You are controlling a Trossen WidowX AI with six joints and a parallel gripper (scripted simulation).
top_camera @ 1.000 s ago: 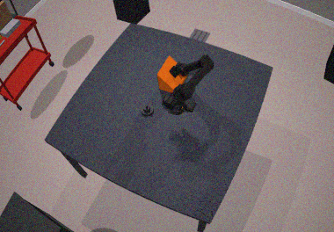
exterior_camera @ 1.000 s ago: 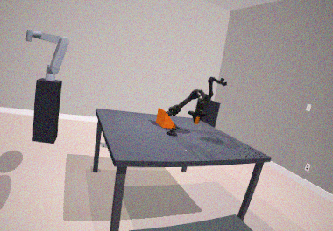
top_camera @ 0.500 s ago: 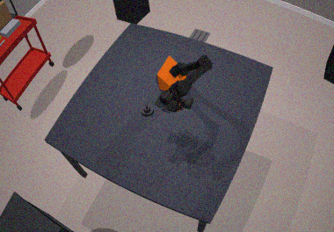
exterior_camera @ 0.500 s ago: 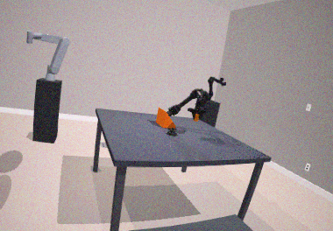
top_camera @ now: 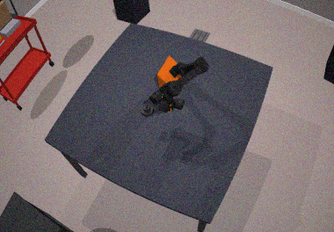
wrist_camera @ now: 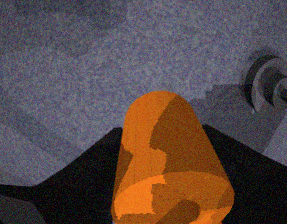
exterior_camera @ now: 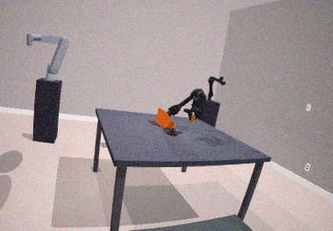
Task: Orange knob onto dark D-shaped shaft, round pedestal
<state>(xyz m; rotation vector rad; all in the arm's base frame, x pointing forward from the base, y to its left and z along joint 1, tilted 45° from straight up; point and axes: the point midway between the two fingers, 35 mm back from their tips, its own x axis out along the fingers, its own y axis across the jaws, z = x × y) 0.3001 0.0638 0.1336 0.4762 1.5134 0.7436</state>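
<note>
Right now my gripper tip is 1 cm short of the round pedestal, 17 cm to the left of it and 11 cm above it. Also, from my gripper tip: orange knob (2 cm above).
</note>
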